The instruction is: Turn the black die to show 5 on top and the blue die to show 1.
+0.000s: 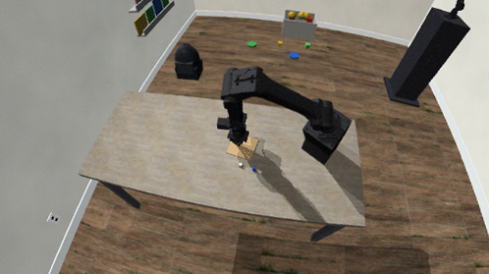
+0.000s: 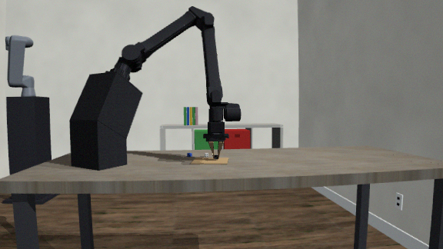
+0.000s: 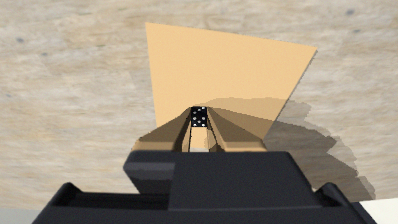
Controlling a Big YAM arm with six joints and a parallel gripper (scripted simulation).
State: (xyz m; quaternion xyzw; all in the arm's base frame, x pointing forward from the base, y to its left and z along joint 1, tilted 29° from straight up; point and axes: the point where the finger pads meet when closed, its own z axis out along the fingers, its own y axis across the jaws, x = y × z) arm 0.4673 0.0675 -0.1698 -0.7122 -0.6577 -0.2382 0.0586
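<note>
My hand is right at the black die. Also, from my hand: blue die: 130 mm to the left, 110 mm behind, 10 mm below; then white die: 120 mm to the left, 40 mm behind, 10 mm below; then tan mat: 20 mm below, 20 mm behind.
</note>
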